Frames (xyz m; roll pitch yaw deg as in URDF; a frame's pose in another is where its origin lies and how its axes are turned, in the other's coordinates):
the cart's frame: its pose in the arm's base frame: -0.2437 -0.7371 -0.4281 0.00 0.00 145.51
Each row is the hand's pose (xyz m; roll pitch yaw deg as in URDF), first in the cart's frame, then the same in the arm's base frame.
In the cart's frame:
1: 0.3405 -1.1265 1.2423 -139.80 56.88 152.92
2: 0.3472 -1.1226 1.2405 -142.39 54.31 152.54
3: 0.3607 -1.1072 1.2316 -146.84 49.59 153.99
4: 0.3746 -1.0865 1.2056 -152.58 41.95 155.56
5: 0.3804 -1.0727 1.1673 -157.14 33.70 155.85
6: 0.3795 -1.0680 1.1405 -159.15 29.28 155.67
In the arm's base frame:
1: 0.1135 0.3842 0.8142 -139.80 56.88 -61.57
2: 0.1058 0.3848 0.8124 -142.39 54.31 -61.95
3: 0.0860 0.3797 0.8035 -146.84 49.59 -60.50
4: 0.0628 0.3705 0.7775 -152.58 41.95 -58.93
5: 0.0502 0.3625 0.7392 -157.14 33.70 -58.64
6: 0.0483 0.3581 0.7124 -159.15 29.28 -58.82

